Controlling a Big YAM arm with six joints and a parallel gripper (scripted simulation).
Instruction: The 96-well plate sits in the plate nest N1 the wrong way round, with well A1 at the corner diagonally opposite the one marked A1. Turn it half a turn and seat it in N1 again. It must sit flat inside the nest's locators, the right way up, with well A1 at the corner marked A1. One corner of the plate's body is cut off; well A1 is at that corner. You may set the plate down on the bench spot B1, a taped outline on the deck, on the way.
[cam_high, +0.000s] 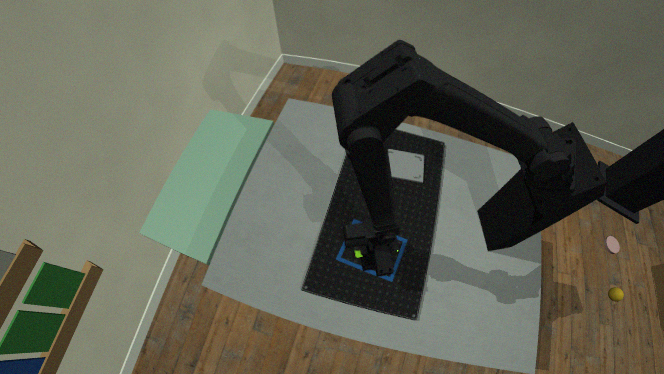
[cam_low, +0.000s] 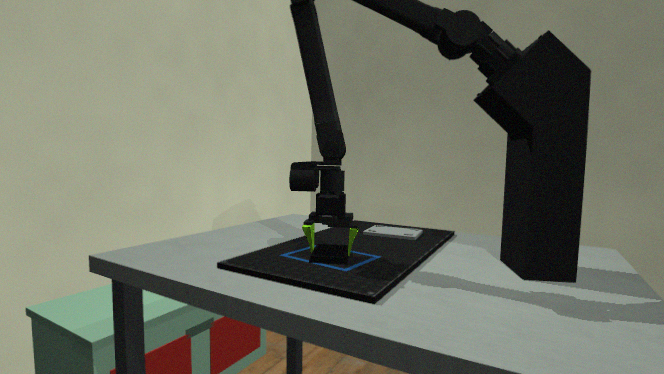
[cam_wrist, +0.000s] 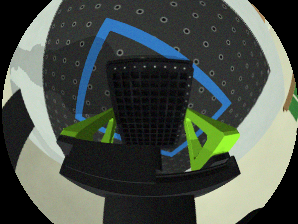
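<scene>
My gripper is now right at the black 96-well plate. From my hand the other things lie so: plate nest N1: 5 cm ahead, 34 cm to the right, 1 cm below; A1 mark: 14 cm ahead, 36 cm to the right.
</scene>
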